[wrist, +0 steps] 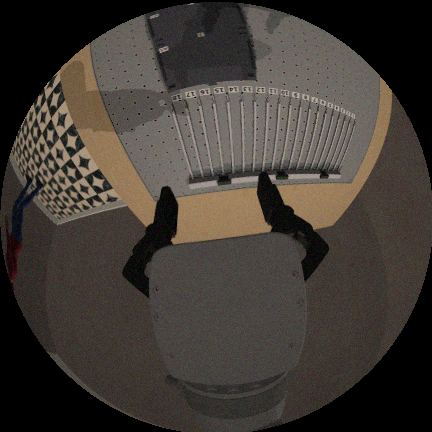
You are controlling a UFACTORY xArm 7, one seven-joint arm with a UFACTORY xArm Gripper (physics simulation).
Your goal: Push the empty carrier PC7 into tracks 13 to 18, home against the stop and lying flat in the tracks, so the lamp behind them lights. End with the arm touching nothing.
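Frame: origin at the arm's base, x ahead, y left, z up, level; centimetres.
Seen in the pictures: gripper, fingertip midpoint: [214, 187].
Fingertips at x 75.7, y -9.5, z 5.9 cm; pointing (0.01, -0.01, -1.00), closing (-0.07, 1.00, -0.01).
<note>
Pixels of each thing's middle, then the offset from my fingertips to it. "*": a spot on its surface instead. Level surfaces: height alone.
- dark flat carrier, surface spot: [210, 55] * dy +0.9, dx -14.2, dz -14.2 cm
- stop rail, surface spot: [250, 179] * dy +8.2, dx +12.2, dz -13.6 cm
- perforated grey plate, its level: dz -15.3 cm
The dark flat carrier [210, 55] lies at the top of the wrist view, its far part cut off by the view edge. Its PC7 mark cannot be read here. Its near edge lies just beyond the number labels 13 to 18, roughly in line with those tracks. The thin pale tracks [229, 132] run from the labels to the stop rail [250, 179], with bare plate between them. No lit lamp can be made out. My gripper [214, 187] is open and empty, its fingers wide apart over the stop rail's end and the wooden edge, apart from the carrier.
Tracks with lower numbers [305, 135] continue to the right. Small black blocks [223, 180] [282, 175] [324, 174] sit along the rail. The perforated grey plate [145, 155] has a wooden border [210, 220]. A patterned panel [75, 172] and a blue and red figure [17, 225] are at the left.
</note>
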